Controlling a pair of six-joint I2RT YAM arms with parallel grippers.
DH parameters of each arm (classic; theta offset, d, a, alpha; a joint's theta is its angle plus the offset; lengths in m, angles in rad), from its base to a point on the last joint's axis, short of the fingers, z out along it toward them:
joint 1: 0 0.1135 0.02 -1.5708
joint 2: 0 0 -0.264 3.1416
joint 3: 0.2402 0 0.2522 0
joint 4: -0.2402 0 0.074 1.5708
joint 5: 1.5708 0 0 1.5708
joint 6: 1.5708 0.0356 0 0
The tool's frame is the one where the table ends.
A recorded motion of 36 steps. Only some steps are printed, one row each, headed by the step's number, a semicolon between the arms.
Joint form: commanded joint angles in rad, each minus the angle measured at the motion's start. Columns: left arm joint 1, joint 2, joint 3, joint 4, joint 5, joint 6; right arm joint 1, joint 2, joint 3, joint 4, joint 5, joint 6.
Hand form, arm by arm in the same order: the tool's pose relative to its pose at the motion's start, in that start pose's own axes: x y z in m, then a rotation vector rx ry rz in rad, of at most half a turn. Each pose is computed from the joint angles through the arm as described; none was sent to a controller.
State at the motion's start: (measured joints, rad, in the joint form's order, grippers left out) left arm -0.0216 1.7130 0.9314 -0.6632 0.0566 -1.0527; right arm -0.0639 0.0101 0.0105 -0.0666 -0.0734 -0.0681
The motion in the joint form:
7: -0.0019 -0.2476 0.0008 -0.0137 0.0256 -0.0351; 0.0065 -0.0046 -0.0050 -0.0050 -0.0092 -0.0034
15: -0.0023 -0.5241 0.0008 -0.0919 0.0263 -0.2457; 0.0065 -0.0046 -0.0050 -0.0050 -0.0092 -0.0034
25: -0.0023 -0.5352 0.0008 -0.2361 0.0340 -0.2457; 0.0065 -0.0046 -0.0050 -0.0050 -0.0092 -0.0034
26: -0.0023 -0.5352 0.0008 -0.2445 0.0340 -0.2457; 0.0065 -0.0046 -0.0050 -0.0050 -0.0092 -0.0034
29: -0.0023 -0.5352 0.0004 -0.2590 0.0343 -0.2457; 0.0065 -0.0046 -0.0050 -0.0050 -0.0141 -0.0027
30: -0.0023 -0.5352 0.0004 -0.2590 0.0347 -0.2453; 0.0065 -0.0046 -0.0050 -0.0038 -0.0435 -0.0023
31: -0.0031 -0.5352 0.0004 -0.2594 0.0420 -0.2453; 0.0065 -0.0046 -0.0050 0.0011 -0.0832 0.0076
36: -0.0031 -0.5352 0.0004 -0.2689 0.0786 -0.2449; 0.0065 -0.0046 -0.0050 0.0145 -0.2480 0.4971
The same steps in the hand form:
7: 0.0078 0.0033 -0.0658 0.2178 -0.0895 -0.0168; 0.0018 0.0012 0.0001 -0.0160 0.0043 -0.0034
15: 0.0272 0.0297 -0.1310 0.4095 -0.1419 -0.2095; 0.0018 0.0012 0.0001 -0.0160 0.0043 -0.0034
25: 0.0352 0.0436 -0.1278 0.2897 -0.0836 -0.2196; 0.0018 0.0012 0.0001 -0.0160 0.0043 -0.0034
26: 0.0356 0.0444 -0.1275 0.2820 -0.0803 -0.2203; 0.0018 0.0012 0.0001 -0.0160 0.0043 -0.0034
29: 0.0364 0.0458 -0.1270 0.2683 -0.0743 -0.2215; 0.0018 0.0013 0.0001 -0.0209 0.0040 -0.0027
30: 0.0364 0.0458 -0.1270 0.2685 -0.0740 -0.2211; 0.0016 0.0024 0.0001 -0.0502 0.0008 -0.0023
31: 0.0368 0.0456 -0.1270 0.2708 -0.0669 -0.2193; 0.0010 0.0037 0.0000 -0.0895 -0.0064 0.0071
36: 0.0384 0.0459 -0.1268 0.2757 -0.0295 -0.2148; -0.0008 0.0094 -0.0010 -0.2554 0.0324 0.4912

